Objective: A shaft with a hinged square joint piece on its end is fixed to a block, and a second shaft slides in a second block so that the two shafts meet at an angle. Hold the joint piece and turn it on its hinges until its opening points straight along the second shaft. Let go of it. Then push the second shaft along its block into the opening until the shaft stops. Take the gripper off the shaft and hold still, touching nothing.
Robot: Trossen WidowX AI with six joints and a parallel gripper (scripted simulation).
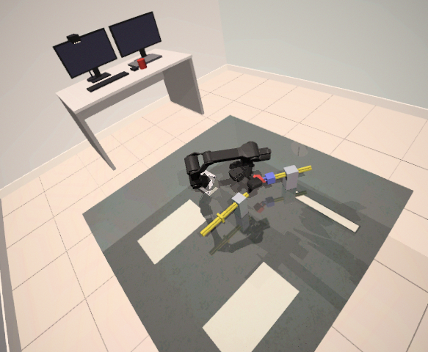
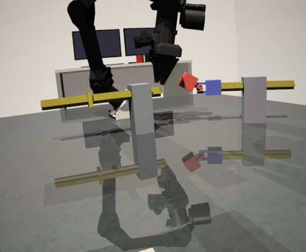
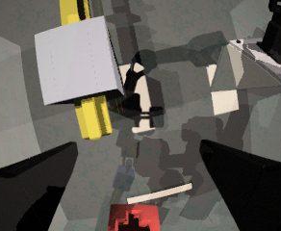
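The red joint piece lies 8 cm to the left of my gripper tip and 1 cm ahead of it.
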